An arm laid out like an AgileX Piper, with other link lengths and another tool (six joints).
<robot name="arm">
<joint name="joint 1" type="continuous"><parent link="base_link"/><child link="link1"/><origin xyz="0.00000 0.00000 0.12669" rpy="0.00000 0.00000 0.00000"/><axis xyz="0 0 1"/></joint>
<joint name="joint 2" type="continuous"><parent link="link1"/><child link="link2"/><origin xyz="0.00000 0.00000 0.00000" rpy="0.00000 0.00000 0.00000"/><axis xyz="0 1 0"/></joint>
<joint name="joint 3" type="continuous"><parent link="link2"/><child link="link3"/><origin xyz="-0.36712 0.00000 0.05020" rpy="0.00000 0.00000 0.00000"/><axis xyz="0 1 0"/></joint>
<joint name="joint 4" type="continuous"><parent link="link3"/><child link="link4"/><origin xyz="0.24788 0.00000 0.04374" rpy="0.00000 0.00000 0.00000"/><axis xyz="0.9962 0 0.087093"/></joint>
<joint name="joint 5" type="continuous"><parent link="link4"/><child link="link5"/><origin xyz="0.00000 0.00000 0.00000" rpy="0.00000 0.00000 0.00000"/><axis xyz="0 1 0"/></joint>
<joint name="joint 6" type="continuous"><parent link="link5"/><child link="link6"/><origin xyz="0.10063 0.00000 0.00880" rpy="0.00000 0.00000 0.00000"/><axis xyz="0.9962 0 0.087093"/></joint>
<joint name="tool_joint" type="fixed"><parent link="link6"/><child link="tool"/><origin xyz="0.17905 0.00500 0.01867" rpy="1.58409 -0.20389 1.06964"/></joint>
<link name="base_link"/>
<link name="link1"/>
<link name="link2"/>
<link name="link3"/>
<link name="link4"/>
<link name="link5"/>
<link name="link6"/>
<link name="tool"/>
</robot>
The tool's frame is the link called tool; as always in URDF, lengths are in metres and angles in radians. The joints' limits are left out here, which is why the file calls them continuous.
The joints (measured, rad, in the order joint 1, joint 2, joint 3, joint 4, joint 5, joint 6), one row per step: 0.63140, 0.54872, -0.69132, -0.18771, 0.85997, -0.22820; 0.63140, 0.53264, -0.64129, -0.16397, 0.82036, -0.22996; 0.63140, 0.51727, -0.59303, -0.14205, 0.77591, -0.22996; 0.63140, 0.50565, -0.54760, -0.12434, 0.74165, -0.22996; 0.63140, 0.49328, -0.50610, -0.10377, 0.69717, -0.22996; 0.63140, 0.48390, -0.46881, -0.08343, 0.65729, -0.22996; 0.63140, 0.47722, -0.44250, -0.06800, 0.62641, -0.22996; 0.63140, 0.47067, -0.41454, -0.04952, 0.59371, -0.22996; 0.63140, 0.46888, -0.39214, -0.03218, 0.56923, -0.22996; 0.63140, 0.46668, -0.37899, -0.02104, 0.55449, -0.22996; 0.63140, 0.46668, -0.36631, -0.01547, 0.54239, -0.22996; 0.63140, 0.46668, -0.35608, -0.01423, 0.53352, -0.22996; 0.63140, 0.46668, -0.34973, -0.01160, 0.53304, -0.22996; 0.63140, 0.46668, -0.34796, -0.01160, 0.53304, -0.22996; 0.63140, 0.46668, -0.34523, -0.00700, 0.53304, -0.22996
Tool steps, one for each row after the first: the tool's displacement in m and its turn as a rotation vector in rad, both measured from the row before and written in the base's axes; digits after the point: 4 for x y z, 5 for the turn. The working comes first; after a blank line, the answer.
Tool pose at each row, in the base's axes (x y z in m, rotation vector in rad; the steps are taken from these numbers as rounded here): 0.1651, 0.0785, 0.2780, 1.07465, 1.72669, 0.61276; 0.1614, 0.0835, 0.2657, 1.08158, 1.73905, 0.63501; 0.1586, 0.0885, 0.2552, 1.09034, 1.74502, 0.66163; 0.1557, 0.0917, 0.2432, 1.09894, 1.75581, 0.67453; 0.1538, 0.0964, 0.2355, 1.10961, 1.75613, 0.70282; 0.1521, 0.1005, 0.2283, 1.12193, 1.75756, 0.72706; 0.1511, 0.1036, 0.2239, 1.13193, 1.75624, 0.74708; 0.1499, 0.1070, 0.2192, 1.14510, 1.75535, 0.76844; 0.1488, 0.1097, 0.2144, 1.15886, 1.75887, 0.78164; 0.1481, 0.1113, 0.2119, 1.16797, 1.75976, 0.79111; 0.1477, 0.1121, 0.2086, 1.17276, 1.76210, 0.79351; 0.1476, 0.1123, 0.2057, 1.17387, 1.76363, 0.79292; 0.1467, 0.1121, 0.2027, 1.17672, 1.76900, 0.78869; 0.1465, 0.1120, 0.2019, 1.17687, 1.77037, 0.78702; 0.1459, 0.1123, 0.2006, 1.18124, 1.77385, 0.78670

-0.0037, 0.0050, -0.0123, 0.01925, 0.00810, 0.01280; -0.0028, 0.0050, -0.0105, 0.02294, 0.00310, 0.01058; -0.0029, 0.0032, -0.0120, 0.01370, 0.00983, 0.00708; -0.0019, 0.0047, -0.0077, 0.02492, -0.00044, 0.00738; -0.0017, 0.0041, -0.0072, 0.02306, 0.00225, 0.00546; -0.0010, 0.0031, -0.0044, 0.01890, -0.00001, 0.00330; -0.0012, 0.0034, -0.0047, 0.02148, 0.00178, 0.00269; -0.0011, 0.0027, -0.0048, 0.01625, 0.00711, 0.00136; -0.0007, 0.0016, -0.0025, 0.01123, 0.00353, 0.00044; -0.0004, 0.0008, -0.0033, 0.00416, 0.00376, 0.00018; -0.0001, 0.0002, -0.0029, 0.00019, 0.00183, 0.00011; -0.0009, -0.0002, -0.0030, -0.00134, 0.00629, -0.00006; -0.0002, -0.0001, -0.0008, -0.00104, 0.00142, 0.00000; -0.0006, 0.0003, -0.0013, 0.00210, 0.00492, -0.00015
